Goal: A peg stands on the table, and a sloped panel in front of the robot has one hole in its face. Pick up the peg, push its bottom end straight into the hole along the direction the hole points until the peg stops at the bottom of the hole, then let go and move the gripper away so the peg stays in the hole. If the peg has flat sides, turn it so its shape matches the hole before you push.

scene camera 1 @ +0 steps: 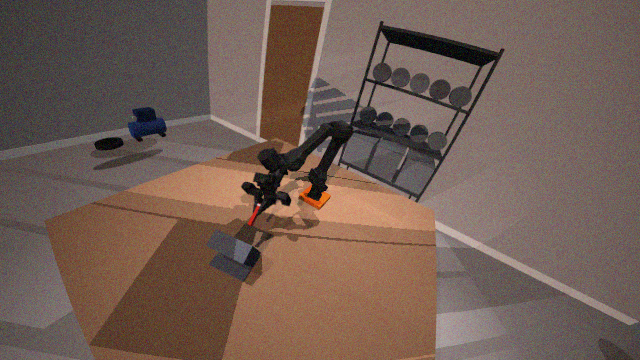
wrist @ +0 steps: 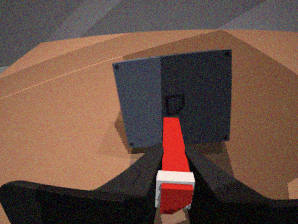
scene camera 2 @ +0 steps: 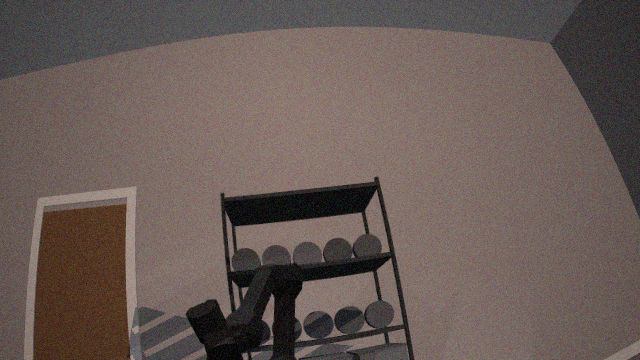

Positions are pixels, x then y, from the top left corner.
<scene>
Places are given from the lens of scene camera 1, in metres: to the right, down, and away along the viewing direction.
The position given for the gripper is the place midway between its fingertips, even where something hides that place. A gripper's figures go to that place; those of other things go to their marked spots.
gripper (scene camera 1: 255,214): -0.22, 0.12, 0.60
dark grey sloped panel (scene camera 1: 238,250): -0.23, 0.20, 0.48
</scene>
